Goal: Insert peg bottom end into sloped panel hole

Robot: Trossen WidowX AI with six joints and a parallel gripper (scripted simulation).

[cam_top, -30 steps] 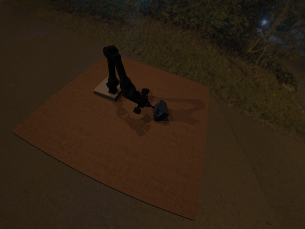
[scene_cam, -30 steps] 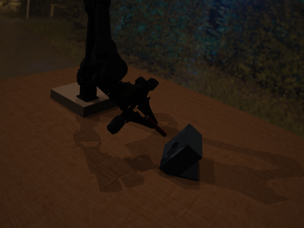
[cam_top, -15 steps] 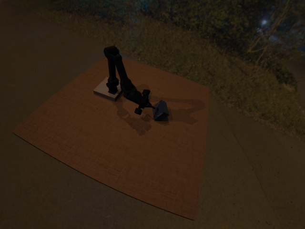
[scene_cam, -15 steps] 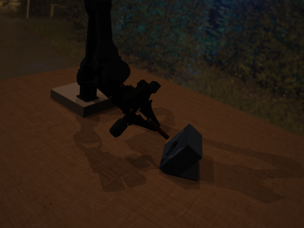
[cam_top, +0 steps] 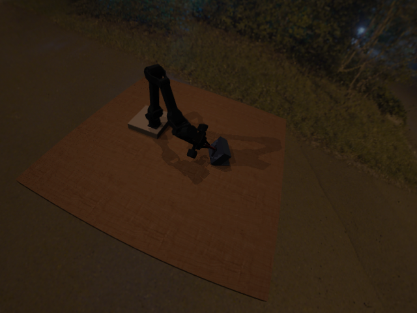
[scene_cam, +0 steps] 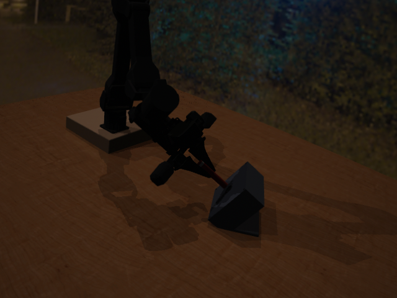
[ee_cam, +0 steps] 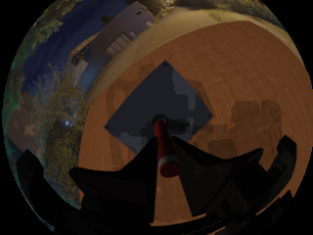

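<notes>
Right now my gripper tip is 10 mm past the peg, 10 mm to the left of it and 10 mm below it. Also, from my gripper tip: panel (60 mm ahead, 30 mm to the left, 40 mm below).
</notes>
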